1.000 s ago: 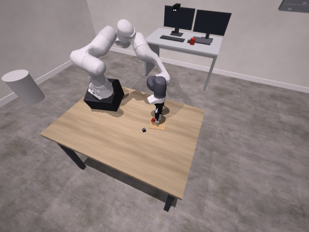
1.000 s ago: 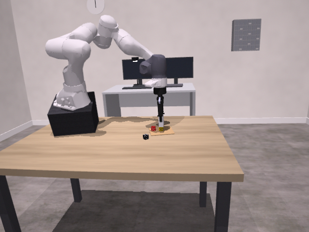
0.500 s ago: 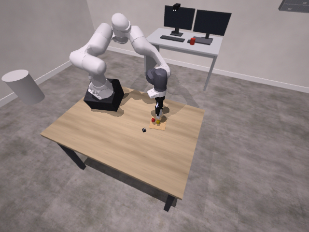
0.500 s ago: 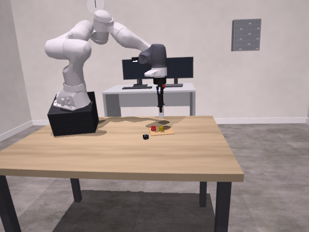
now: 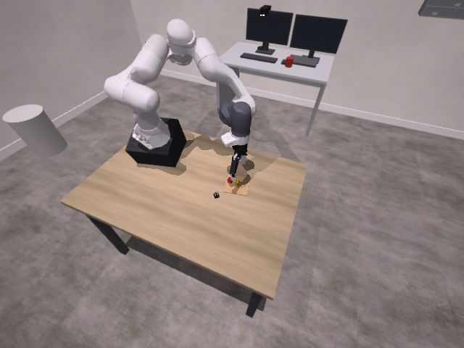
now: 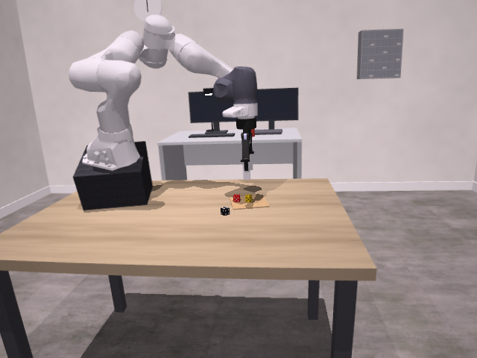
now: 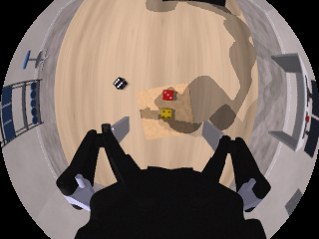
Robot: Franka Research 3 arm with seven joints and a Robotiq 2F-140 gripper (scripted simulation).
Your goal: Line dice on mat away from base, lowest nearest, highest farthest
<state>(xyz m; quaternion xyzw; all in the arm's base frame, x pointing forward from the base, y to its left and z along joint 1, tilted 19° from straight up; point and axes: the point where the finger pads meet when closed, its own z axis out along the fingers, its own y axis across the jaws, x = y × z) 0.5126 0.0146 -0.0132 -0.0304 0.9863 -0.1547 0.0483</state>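
My gripper is now 130 mm to the left of the black die, 120 mm above it and 70 mm past it. Round my hand: yellow die (110 mm below); red die (110 mm below, 50 mm behind); tan mat (130 mm below).
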